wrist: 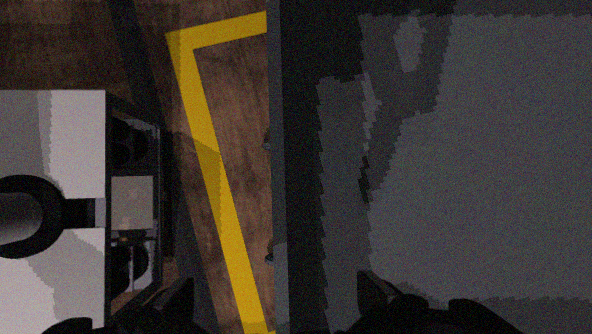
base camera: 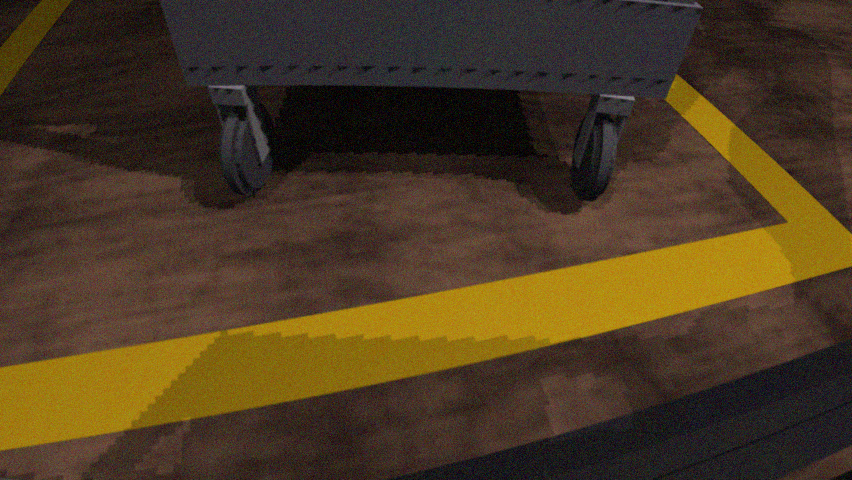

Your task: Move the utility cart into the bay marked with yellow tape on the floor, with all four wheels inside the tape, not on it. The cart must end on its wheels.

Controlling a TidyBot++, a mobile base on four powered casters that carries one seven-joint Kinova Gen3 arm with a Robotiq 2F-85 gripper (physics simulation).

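Places are measured from the arm's base along level axes (x ahead, y left, z up), in metres.
Pixels of known places: gripper, fingertip midpoint: [wrist: 277, 292]; arm's base, origin of the base link: [wrist: 16, 216].
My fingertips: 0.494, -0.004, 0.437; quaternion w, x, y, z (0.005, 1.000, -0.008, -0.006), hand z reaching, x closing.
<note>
Ahead of a thing's pixels: the offset from my fingertips to its top centre, as dx, dy, dz. "spot": to the spot under its first point.
The grey utility cart [base camera: 429, 38] [wrist: 475, 175] stands upright in the base view. Its two near wheels, the left one {spot: -0.024, +0.161, -0.771} [base camera: 245, 156] and the right one {spot: -0.023, -0.185, -0.761} [base camera: 594, 156], rest on the floor inside the yellow tape [base camera: 506, 304] [wrist: 189, 75], apart from the near strip and the right strip. The far wheels are hidden, so their place against the tape cannot be told. In the wrist view my gripper [wrist: 277, 292] is open, with its fingers apart on either side of the cart's near rim {spot: +0.002, +0.083, +0.030} [wrist: 277, 125] and nothing held between them.
The robot's own base [wrist: 75, 135] is at the left of the wrist view, outside the near tape strip. A dark band [base camera: 715, 411] [wrist: 135, 60] crosses the wooden floor between that base and the tape. Another tape strip shows at the upper left of the base view.
</note>
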